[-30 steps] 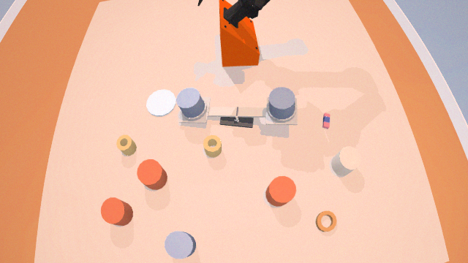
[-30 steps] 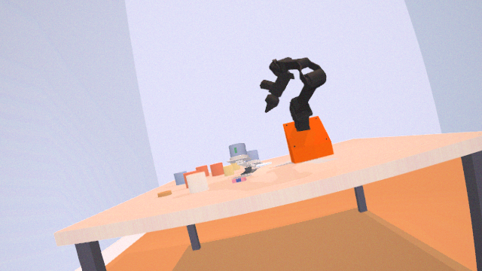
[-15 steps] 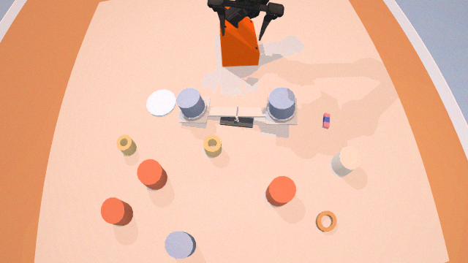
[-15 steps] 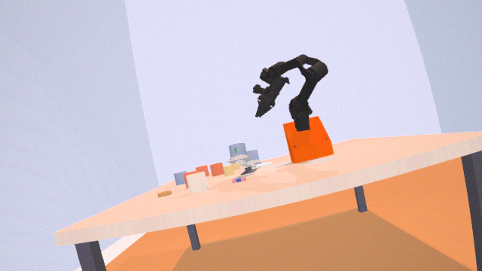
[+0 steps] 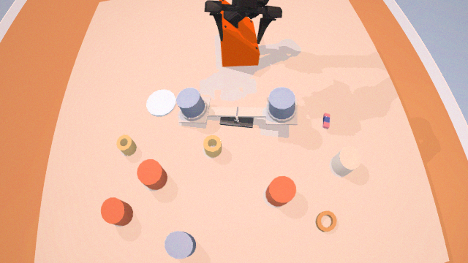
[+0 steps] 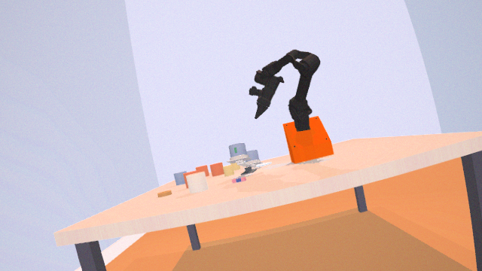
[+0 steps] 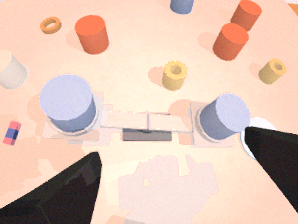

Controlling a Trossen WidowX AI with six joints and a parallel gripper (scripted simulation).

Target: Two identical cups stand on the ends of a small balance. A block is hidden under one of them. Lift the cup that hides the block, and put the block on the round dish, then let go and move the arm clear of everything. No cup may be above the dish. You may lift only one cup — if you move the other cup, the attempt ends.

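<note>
Right now my gripper tip is 7 cm short of the pale lilac block, 13 cm to the left of it and 20 cm above it. Also, from my gripper tip: white round dish (3 cm ahead, 25 cm to the right, 23 cm below); then balance (9 cm ahead, 20 cm below); then grey-blue cup (10 cm ahead, 13 cm to the left, 13 cm below).
</note>
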